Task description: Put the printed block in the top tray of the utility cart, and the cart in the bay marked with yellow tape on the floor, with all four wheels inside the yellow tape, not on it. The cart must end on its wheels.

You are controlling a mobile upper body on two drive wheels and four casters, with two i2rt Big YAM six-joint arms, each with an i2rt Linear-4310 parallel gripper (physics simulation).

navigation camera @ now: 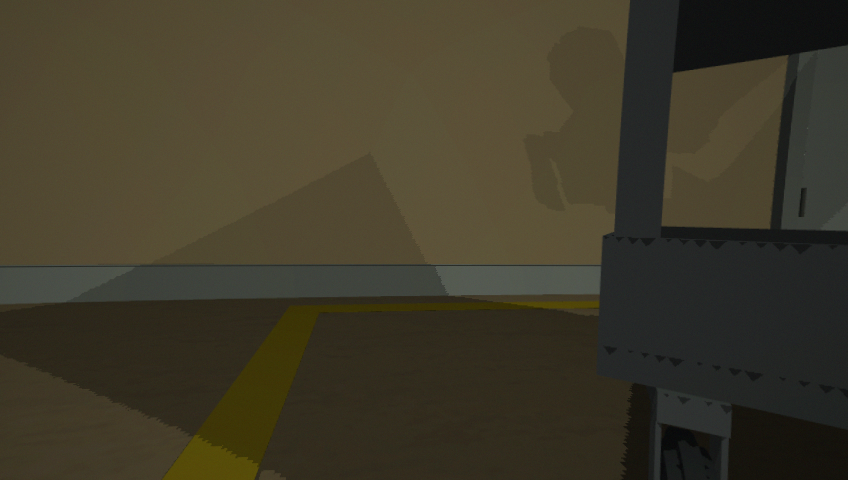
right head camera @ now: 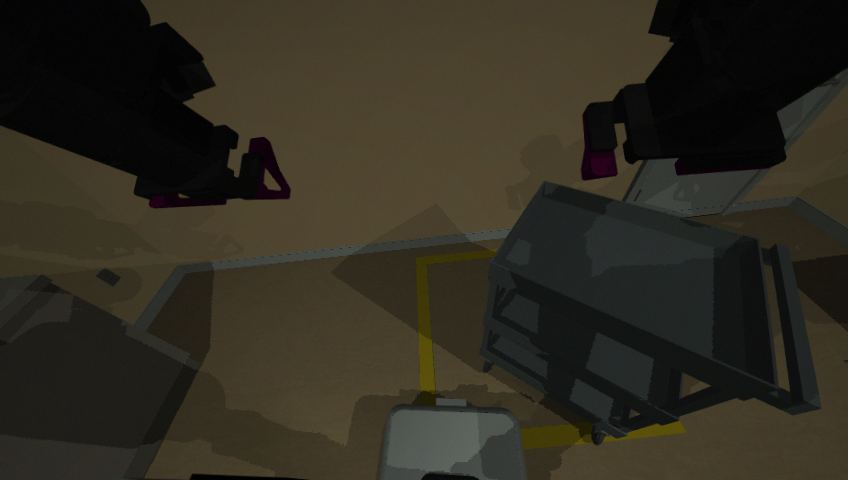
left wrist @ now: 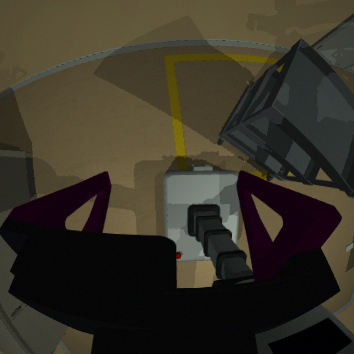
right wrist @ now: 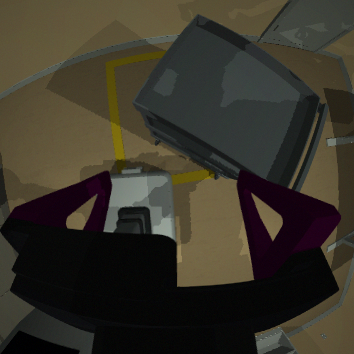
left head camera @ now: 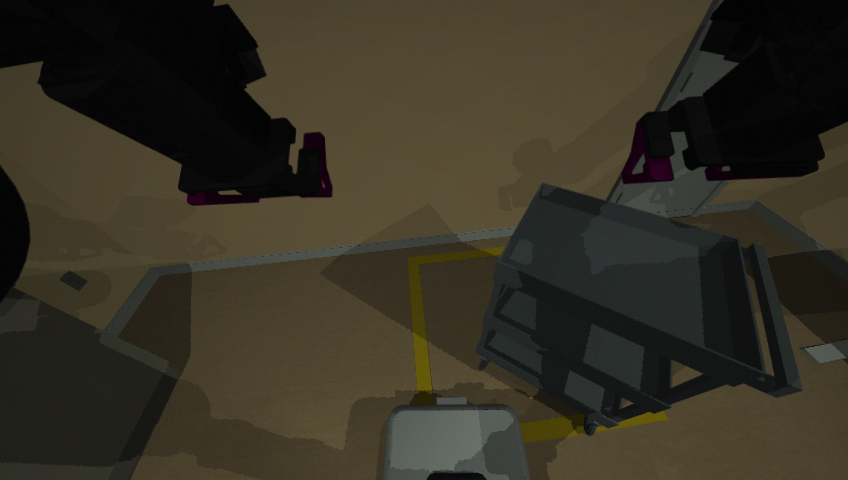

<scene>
In view: the left gripper (left head camera: 294, 194), the right gripper (right head camera: 629, 172), a yellow tape bay (navigation camera: 237, 432), a grey cabinet (right head camera: 90, 388) and a grey skirting (navigation camera: 114, 282).
The left gripper is seen too in the right head camera view (right head camera: 256, 196) and in the left wrist view (left wrist: 173, 178). The right gripper also shows in the right wrist view (right wrist: 173, 177) and in the left head camera view (left head camera: 664, 177). The yellow tape bay shows as well in the right head camera view (right head camera: 427, 382), in the left wrist view (left wrist: 169, 60), in the right wrist view (right wrist: 109, 65) and in the left head camera view (left head camera: 424, 386).
</scene>
